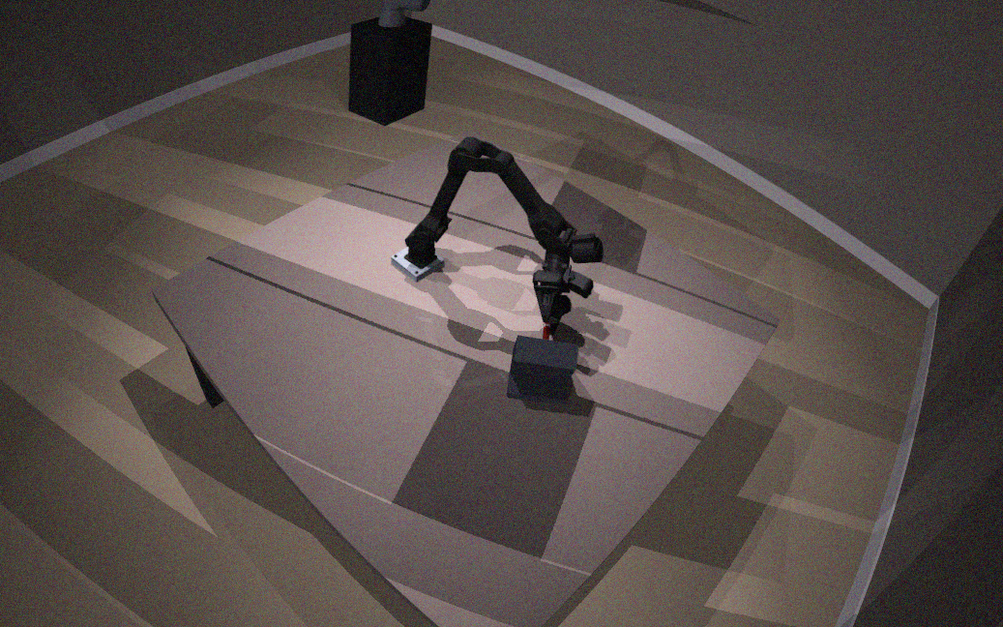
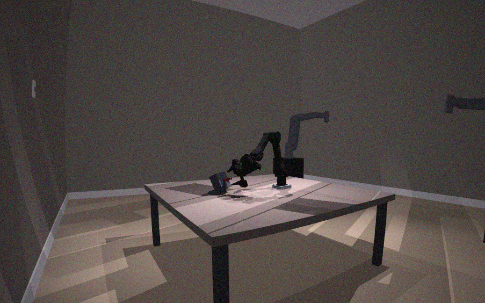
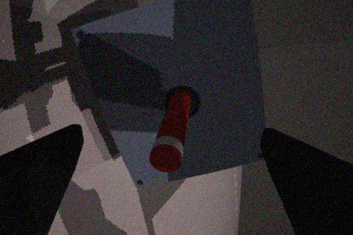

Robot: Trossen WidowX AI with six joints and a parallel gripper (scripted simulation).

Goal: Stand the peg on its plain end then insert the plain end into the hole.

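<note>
The red peg is 1 cm to the right of my gripper tip and 1 cm below it. Round my gripper tip: sloped panel 3 cm ahead, 6 cm to the right, 3 cm below.
</note>
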